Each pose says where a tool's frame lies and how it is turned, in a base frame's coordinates. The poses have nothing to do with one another.
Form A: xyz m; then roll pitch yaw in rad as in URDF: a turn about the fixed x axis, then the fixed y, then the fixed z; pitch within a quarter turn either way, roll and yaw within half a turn.
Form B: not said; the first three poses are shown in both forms.
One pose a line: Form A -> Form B
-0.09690, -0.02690, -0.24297, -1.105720, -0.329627, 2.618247 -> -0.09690, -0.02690, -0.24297, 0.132, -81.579, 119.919
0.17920, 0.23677, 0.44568, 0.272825, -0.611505, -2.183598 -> 0.17920, 0.23677, 0.44568, -28.744, -35.429, -114.982
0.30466, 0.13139, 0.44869, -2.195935, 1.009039, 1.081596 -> 0.30466, 0.13139, 0.44869, -130.822, -35.575, 96.120
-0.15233, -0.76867, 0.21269, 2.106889, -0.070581, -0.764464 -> -0.15233, -0.76867, 0.21269, 112.238, -47.761, -21.890
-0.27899, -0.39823, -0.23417, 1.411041, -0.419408, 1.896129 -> -0.27899, -0.39823, -0.23417, 74.921, 63.517, 102.704
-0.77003, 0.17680, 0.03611, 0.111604, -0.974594, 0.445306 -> -0.77003, 0.17680, 0.03611, 18.230, -53.627, 26.541
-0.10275, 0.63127, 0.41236, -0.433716, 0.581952, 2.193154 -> -0.10275, 0.63127, 0.41236, -50.422, -8.140, 126.354
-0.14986, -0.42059, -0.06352, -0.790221, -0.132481, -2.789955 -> -0.14986, -0.42059, -0.06352, -21.125, 60.965, -151.174
